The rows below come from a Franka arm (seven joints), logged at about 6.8 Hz.
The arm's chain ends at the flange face. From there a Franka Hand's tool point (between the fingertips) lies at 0.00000 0.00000 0.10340 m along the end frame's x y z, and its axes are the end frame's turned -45 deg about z.
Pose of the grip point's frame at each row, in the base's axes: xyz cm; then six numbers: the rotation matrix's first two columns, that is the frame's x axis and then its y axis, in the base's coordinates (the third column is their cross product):
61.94 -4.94 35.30 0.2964 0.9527 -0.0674 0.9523 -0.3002 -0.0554
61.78 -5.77 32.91 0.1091 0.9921 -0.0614 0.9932 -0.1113 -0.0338
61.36 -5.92 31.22 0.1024 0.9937 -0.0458 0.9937 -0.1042 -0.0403
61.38 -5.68 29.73 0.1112 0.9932 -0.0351 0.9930 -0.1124 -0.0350
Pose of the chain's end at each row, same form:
62.69 -4.45 45.60 0.8830 0.4614 -0.0868 0.4638 -0.8859 0.0085
62.20 -5.18 43.22 0.7794 0.6228 -0.0673 0.6252 -0.7802 0.0195
61.82 -5.49 41.54 0.7751 0.6290 -0.0609 0.6302 -0.7763 0.0039
61.78 -5.36 40.06 0.7808 0.6228 -0.0496 0.6235 -0.7818 0.0001

